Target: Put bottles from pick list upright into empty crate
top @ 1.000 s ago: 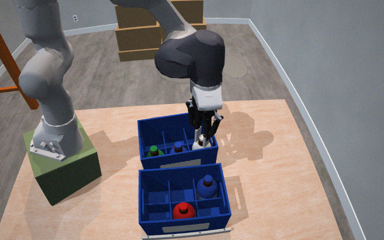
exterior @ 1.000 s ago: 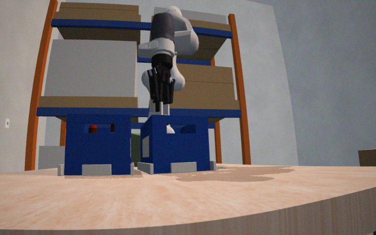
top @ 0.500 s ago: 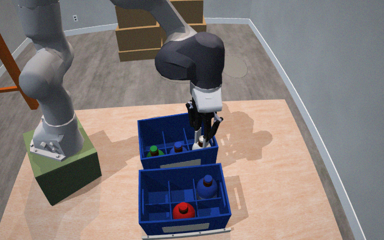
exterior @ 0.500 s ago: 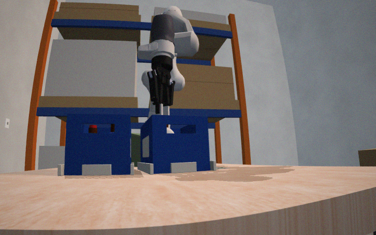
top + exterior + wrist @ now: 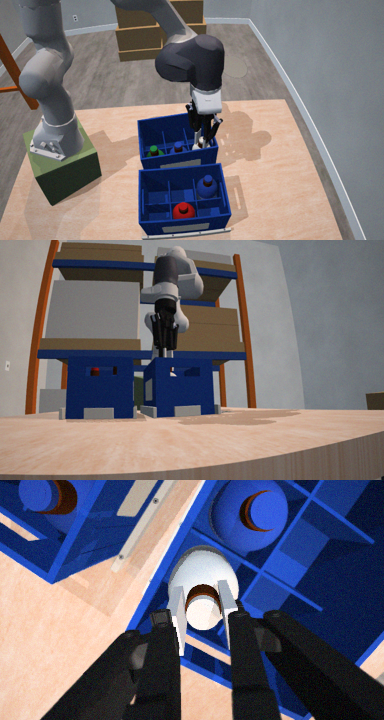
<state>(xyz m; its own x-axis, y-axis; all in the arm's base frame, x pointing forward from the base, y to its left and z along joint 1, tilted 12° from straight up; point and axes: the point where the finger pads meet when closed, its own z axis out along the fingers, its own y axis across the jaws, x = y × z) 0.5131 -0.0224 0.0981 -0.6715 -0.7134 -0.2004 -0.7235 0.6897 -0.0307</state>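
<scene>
Now: hand 80 mm above the white bottle. The rest, counted from my hand: red bottle (240 mm to the right, 90 mm below, 80 mm behind); then green-labelled bottle (170 mm behind, 90 mm below, 20 mm to the right); then blue bottle (150 mm to the right, 90 mm below, 10 mm ahead).
</scene>
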